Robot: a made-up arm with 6 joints. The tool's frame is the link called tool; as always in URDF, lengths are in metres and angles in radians.
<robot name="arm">
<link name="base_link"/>
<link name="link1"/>
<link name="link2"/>
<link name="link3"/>
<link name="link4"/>
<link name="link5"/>
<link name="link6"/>
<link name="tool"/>
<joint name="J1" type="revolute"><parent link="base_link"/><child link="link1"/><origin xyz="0 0 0.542" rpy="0 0 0"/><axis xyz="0 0 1"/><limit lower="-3.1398" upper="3.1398"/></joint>
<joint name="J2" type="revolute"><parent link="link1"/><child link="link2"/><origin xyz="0 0 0" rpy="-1.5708 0 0"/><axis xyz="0 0 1"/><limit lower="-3.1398" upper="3.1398"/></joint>
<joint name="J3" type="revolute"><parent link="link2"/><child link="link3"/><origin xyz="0 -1.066 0" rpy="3.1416 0 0"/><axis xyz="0 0 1"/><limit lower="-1.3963" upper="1.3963"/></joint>
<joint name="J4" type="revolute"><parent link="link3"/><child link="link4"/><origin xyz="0 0 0" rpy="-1.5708 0 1.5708"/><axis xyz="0 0 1"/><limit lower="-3.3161" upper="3.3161"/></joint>
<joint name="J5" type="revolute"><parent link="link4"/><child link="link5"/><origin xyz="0 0 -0.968" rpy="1.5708 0 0"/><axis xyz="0 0 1"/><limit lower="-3.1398" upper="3.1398"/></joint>
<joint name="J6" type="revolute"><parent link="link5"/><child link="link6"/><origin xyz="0 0 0.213" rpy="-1.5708 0 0"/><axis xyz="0 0 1"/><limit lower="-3.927" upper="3.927"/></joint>
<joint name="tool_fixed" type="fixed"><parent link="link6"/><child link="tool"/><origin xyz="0 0 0" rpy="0 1.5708 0"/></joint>
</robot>
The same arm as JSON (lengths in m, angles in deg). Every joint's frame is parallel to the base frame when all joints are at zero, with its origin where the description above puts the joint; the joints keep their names.
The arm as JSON. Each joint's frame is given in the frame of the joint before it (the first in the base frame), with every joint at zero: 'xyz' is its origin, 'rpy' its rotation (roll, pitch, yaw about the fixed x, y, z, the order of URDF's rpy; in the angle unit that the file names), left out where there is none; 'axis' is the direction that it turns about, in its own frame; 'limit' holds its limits. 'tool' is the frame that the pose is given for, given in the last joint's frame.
{"units": {"length": "m", "angle": "deg"}, "joints": [
  {"name": "J1", "type": "revolute", "origin": {"xyz": [0.0, 0.0, 0.542]}, "axis": "+z", "limit": {"lower": -179.9, "upper": 179.9}},
  {"name": "J2", "type": "revolute", "origin": {"xyz": [0.0, 0.0, 0.0]}, "axis": "+y", "limit": {"lower": -179.9, "upper": 179.9}},
  {"name": "J3", "type": "revolute", "origin": {"xyz": [0.0, 0.0, 1.066]}, "axis": "-y", "limit": {"lower": -80.0, "upper": 80.0}},
  {"name": "J4", "type": "revolute", "origin": {"xyz": [0.0, 0.0, 0.0]}, "axis": "-x", "limit": {"lower": -190.0, "upper": 190.0}},
  {"name": "J5", "type": "revolute", "origin": {"xyz": [0.968, 0.0, 0.0]}, "axis": "-y", "limit": {"lower": -179.9, "upper": 179.9}},
  {"name": "J6", "type": "revolute", "origin": {"xyz": [0.0, -0.213, 0.0]}, "axis": "-x", "limit": {"lower": -225.0, "upper": 225.0}}
], "tool": {"origin": {"xyz": [0.0, 0.0, 0.0], "rpy": [0.0, 0.0, 0.0]}}}

